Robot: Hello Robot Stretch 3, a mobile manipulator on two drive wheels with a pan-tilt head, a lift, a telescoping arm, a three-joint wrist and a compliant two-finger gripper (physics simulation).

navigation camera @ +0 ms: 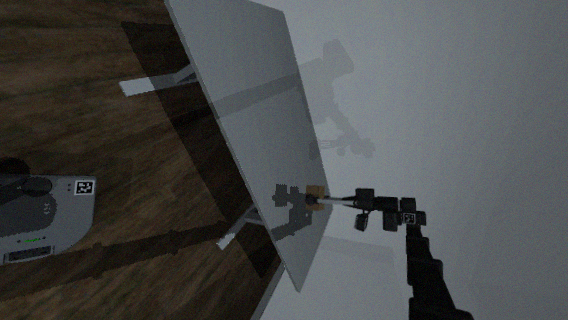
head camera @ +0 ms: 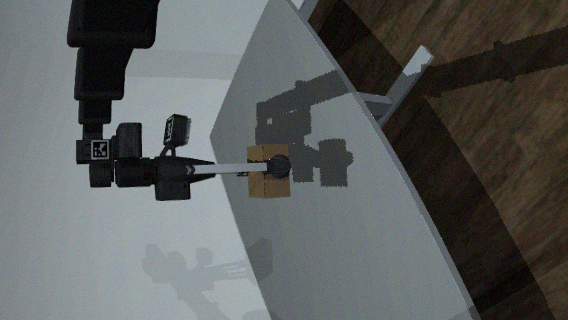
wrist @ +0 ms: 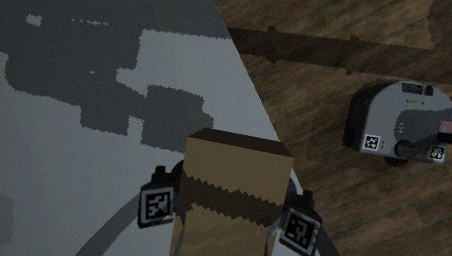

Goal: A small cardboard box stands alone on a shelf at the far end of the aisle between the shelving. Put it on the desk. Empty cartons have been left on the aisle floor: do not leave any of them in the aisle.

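Where they show: gripper, fingertip midpoint: [navigation camera: 309,198] [head camera: 279,167] [wrist: 232,182]; robot's base, origin of the base link: [navigation camera: 37,185] [wrist: 381,141].
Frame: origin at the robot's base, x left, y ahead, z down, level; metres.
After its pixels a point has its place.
Observation:
The small brown cardboard box [head camera: 257,190] @(z -0.994, x -0.643, y 0.017 m) [navigation camera: 316,190] @(z -0.986, x -0.618, y 0.013 m) [wrist: 235,162] @(z -0.994, x -0.647, y -0.051 m) is between the two fingers of my gripper [head camera: 272,169] @(z -0.945, x -0.648, y -0.021 m) [navigation camera: 315,198] @(z -0.945, x -0.648, y -0.021 m) [wrist: 232,182] @(z -0.945, x -0.648, y -0.021 m), which is shut on it. In the wrist view a fingertip lies against each side of the box. The box is over the desk [head camera: 350,240] @(z -0.721, x -0.727, y 0.151 m) [navigation camera: 250,75] @(z -0.721, x -0.527, y 0.499 m) [wrist: 65,160] @(z -0.721, x -0.992, y 0.081 m), near the edge along the wall and towards one end of the desk. Shadows of the arm and wrist fall on the desk top close beside the box. I cannot tell whether the box touches the desk top. The aisle, shelf and empty cartons do not show.
The pale wall [head camera: 40,270] @(z -1.496, x -1.359, y 0.273 m) [navigation camera: 475,100] @(z -1.616, x -1.227, y 0.462 m) is behind the desk, beside my arm [head camera: 100,72] @(z -1.283, x -0.334, y -0.085 m) [navigation camera: 425,270] @(z -1.280, x -0.362, y -0.085 m). Desk feet [head camera: 407,75] [navigation camera: 137,86] stick out over the wooden floor [head camera: 510,150] @(z 0.000, x -0.613, y -0.047 m) [navigation camera: 125,150] @(z 0.000, x -0.296, y 0.191 m) [wrist: 310,200] @(z -0.001, x -0.257, y 0.343 m). My base [navigation camera: 75,220] @(z -0.160, x -0.112, y -0.135 m) [wrist: 382,120] @(z -0.160, x -0.107, y -0.097 m) stands on the floor, off the desk's front edge.

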